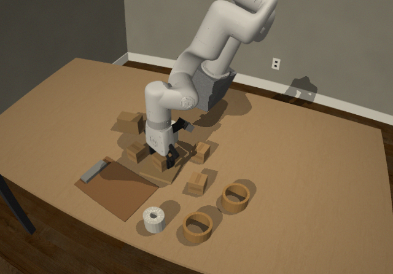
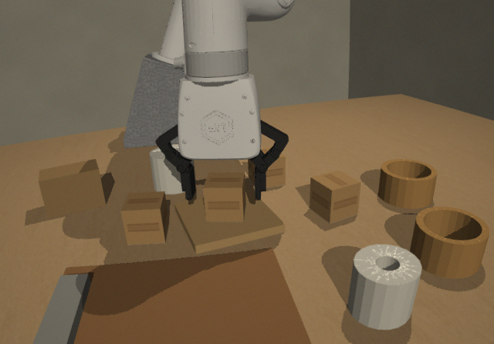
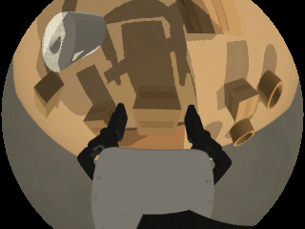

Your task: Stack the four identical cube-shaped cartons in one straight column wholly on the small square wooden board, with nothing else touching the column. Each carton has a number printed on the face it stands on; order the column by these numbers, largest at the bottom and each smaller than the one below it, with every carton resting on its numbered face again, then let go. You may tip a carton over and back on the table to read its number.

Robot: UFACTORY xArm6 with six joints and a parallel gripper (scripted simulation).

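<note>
The square wooden board lies 40 mm below my hand. From my hand the other things lie so: brown box: 190 mm to the right, 170 mm behind, 20 mm below.
</note>
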